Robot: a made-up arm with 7 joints. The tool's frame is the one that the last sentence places. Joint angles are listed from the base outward.
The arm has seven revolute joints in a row. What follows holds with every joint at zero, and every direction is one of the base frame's.
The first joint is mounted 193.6 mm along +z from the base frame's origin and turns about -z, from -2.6 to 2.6 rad.
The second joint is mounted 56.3 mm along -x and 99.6 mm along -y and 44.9 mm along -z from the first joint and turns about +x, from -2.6 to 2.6 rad.
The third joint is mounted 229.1 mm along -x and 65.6 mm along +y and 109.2 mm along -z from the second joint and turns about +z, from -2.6 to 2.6 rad.
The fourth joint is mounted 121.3 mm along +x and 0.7 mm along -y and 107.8 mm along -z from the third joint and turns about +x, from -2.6 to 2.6 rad.
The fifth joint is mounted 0.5 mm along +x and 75.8 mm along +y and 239 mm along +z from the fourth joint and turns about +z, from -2.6 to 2.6 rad.
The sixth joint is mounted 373 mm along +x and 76.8 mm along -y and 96.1 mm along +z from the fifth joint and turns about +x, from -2.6 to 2.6 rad.
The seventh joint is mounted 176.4 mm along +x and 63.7 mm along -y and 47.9 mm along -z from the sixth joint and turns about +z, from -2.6 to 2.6 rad.
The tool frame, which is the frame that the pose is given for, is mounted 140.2 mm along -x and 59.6 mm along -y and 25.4 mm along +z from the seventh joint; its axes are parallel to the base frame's.
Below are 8 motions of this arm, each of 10 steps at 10 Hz.
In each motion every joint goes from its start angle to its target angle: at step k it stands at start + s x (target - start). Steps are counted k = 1, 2, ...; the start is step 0. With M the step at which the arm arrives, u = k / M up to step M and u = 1 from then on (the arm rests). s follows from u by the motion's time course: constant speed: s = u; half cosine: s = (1 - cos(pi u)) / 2; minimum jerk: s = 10 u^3 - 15 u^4 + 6 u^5.
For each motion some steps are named. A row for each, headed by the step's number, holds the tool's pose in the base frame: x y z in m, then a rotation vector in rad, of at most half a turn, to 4 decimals.
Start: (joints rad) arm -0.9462 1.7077 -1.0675 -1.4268 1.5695 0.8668 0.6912
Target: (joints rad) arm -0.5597 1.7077 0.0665 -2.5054 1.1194 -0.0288 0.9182
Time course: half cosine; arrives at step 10
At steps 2, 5, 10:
2: -0.4778 0.4693 0.1498 -1.6285 -1.6838 -1.9559
5: -0.3588 0.5979 0.1061 0.6222 1.1624 2.6738
10: -0.0494 0.6955 0.2116 -0.8635 0.6386 2.3884

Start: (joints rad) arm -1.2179 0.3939 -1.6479 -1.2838 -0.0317 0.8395 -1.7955
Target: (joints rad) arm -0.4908 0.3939 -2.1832 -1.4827 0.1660 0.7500 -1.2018
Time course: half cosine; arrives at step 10
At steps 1, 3, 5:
1: 0.5710 -0.1794 -0.2390 -0.7354 -0.0124 -2.0854
3: 0.5126 -0.3080 -0.2728 -0.8489 0.0906 -2.1493
5: 0.3577 -0.4832 -0.3179 -0.9991 0.3319 -2.2431

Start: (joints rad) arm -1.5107 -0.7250 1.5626 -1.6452 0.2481 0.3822 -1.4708
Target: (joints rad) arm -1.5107 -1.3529 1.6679 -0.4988 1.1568 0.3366 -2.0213
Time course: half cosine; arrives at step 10
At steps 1, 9, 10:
1: -0.1249 -0.6059 -0.6101 0.0809 -1.7159 1.8590
9: 0.1687 -1.0039 -0.2350 -1.6662 -1.1729 1.8544
10: 0.1617 -1.0086 -0.2171 -1.7053 -1.1484 1.8431

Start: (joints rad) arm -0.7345 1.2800 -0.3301 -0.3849 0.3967 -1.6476 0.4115
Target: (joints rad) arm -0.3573 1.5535 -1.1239 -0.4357 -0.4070 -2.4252 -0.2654
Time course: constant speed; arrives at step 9
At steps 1, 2, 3, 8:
1: 0.4364 0.0315 0.3247 -0.8409 -0.0243 1.1071
2: 0.4392 -0.0151 0.2437 -0.9277 0.1263 0.9947
3: 0.4275 -0.0622 0.1646 -1.0177 0.2717 0.9023
8: 0.1738 -0.2624 -0.1466 -1.4526 0.8894 0.8132

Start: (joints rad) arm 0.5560 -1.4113 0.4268 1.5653 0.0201 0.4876 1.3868
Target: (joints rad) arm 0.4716 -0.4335 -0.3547 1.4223 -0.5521 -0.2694 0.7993
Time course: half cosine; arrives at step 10
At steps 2, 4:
2: 0.1220 -0.6430 -0.0376 0.6752 -0.3107 0.6871
4: 0.0167 -0.6991 0.0117 0.5657 -0.3794 0.4782

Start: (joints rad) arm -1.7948 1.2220 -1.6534 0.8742 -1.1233 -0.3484 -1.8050
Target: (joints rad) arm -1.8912 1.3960 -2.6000 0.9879 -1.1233 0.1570 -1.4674
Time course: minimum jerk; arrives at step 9
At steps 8, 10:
8: -0.0145 -0.8536 0.3778 0.6640 -0.1449 2.5838
10: -0.0151 -0.8511 0.3843 0.6497 -0.1315 2.5879

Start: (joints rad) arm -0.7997 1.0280 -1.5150 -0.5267 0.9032 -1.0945 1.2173
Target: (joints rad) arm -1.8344 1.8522 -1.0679 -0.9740 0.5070 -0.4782 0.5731
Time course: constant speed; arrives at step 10
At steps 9, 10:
9: -0.0761 0.3516 -0.1847 0.0687 1.2634 2.5577
10: -0.1350 0.3342 -0.1474 0.0559 1.3300 2.5856

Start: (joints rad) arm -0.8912 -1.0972 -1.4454 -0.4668 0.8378 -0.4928 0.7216
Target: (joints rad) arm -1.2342 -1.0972 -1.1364 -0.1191 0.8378 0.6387 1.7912
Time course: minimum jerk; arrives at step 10
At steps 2, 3, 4, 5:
2: 0.3736 -0.0248 0.6288 -1.6263 0.1149 0.5362
3: 0.3863 -0.0097 0.6302 -1.5383 0.1092 0.7563
4: 0.4098 0.0179 0.6232 -1.4112 0.0994 1.0915
5: 0.4394 0.0638 0.6006 -1.2586 0.0836 1.5019

